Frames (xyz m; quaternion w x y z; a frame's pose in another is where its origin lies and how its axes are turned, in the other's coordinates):
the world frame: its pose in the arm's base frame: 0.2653 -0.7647 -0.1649 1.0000 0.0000 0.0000 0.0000
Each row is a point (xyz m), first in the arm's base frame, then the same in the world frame.
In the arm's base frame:
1: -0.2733 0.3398 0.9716
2: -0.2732 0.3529 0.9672
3: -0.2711 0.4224 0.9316
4: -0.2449 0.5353 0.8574
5: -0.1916 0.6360 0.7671
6: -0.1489 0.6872 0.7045
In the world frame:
1: -0.5386 1.1045 1.1365
2: -0.5385 1.1176 1.1321
3: -0.5364 1.1871 1.0965
4: -0.5102 1.3000 1.0223
5: -0.4569 1.4007 0.9320
6: -0.4142 1.4519 0.8694

